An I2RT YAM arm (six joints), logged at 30 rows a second.
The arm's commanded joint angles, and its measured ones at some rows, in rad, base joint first. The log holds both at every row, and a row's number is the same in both.
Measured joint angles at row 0: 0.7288 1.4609 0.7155 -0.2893 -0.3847 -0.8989
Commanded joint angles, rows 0 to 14: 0.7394 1.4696 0.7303 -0.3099 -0.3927 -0.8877; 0.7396 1.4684 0.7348 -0.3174 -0.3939 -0.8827; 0.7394 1.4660 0.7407 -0.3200 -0.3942 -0.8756; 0.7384 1.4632 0.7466 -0.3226 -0.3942 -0.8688; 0.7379 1.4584 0.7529 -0.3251 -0.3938 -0.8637; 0.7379 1.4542 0.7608 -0.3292 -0.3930 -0.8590; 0.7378 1.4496 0.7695 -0.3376 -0.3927 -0.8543; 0.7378 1.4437 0.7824 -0.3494 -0.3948 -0.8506; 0.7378 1.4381 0.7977 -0.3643 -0.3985 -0.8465; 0.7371 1.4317 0.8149 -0.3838 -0.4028 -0.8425; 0.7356 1.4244 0.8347 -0.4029 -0.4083 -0.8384; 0.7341 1.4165 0.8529 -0.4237 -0.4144 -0.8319; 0.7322 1.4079 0.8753 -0.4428 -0.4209 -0.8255; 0.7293 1.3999 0.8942 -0.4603 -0.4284 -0.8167; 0.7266 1.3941 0.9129 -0.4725 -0.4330 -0.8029
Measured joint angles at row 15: 0.7284 1.4460 0.8303 -0.4068 -0.3943 -0.8497
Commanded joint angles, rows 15 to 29: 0.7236 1.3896 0.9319 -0.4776 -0.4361 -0.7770; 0.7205 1.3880 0.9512 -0.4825 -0.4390 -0.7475; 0.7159 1.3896 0.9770 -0.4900 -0.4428 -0.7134; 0.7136 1.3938 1.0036 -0.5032 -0.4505 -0.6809; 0.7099 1.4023 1.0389 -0.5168 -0.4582 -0.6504; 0.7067 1.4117 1.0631 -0.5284 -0.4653 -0.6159; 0.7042 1.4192 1.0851 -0.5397 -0.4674 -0.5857; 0.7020 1.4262 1.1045 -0.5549 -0.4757 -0.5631; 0.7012 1.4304 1.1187 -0.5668 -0.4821 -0.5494; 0.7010 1.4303 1.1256 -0.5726 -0.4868 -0.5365; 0.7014 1.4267 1.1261 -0.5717 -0.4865 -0.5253; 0.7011 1.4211 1.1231 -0.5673 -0.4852 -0.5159; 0.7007 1.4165 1.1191 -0.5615 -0.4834 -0.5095; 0.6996 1.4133 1.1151 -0.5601 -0.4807 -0.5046; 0.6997 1.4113 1.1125 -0.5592 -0.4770 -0.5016
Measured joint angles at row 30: 0.7036 1.4155 1.1114 -0.5301 -0.4603 -0.5694
